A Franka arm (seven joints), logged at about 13 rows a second.
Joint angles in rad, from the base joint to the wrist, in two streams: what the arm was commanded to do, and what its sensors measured. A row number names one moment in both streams.
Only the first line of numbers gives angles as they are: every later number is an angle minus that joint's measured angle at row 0.
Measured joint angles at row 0:
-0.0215 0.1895 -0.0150 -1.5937 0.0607 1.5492 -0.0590
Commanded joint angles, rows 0 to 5:
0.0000 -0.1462 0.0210 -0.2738 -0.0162 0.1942 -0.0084
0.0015 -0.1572 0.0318 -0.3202 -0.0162 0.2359 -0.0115
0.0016 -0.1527 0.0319 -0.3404 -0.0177 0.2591 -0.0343
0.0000 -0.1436 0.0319 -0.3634 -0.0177 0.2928 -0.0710
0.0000 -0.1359 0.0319 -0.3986 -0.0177 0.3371 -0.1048
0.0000 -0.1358 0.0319 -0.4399 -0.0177 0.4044 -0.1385
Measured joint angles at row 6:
0.0020 -0.1100 0.0315 -0.3518 -0.0049 0.3082 -0.0760
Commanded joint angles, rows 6 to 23:
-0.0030 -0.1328 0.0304 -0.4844 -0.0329 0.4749 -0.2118
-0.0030 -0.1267 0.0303 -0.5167 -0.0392 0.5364 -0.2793
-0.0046 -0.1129 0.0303 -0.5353 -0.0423 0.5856 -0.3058
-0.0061 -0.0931 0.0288 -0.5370 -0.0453 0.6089 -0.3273
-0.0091 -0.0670 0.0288 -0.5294 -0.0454 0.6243 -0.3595
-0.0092 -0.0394 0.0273 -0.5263 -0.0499 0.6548 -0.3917
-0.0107 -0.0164 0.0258 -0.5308 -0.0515 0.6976 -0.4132
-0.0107 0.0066 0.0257 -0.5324 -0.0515 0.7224 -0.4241
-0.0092 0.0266 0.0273 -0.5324 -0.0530 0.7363 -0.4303
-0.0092 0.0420 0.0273 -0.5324 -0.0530 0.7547 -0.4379
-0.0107 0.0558 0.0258 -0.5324 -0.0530 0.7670 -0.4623
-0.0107 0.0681 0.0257 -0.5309 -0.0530 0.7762 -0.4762
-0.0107 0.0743 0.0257 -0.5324 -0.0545 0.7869 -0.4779
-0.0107 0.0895 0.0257 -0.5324 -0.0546 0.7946 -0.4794
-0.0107 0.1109 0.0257 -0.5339 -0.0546 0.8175 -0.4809
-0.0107 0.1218 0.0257 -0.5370 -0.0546 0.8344 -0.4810
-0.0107 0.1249 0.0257 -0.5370 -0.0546 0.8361 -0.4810
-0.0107 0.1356 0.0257 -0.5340 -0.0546 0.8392 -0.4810
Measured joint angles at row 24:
-0.0026 0.1242 0.0236 -0.5276 -0.0423 0.8124 -0.4646
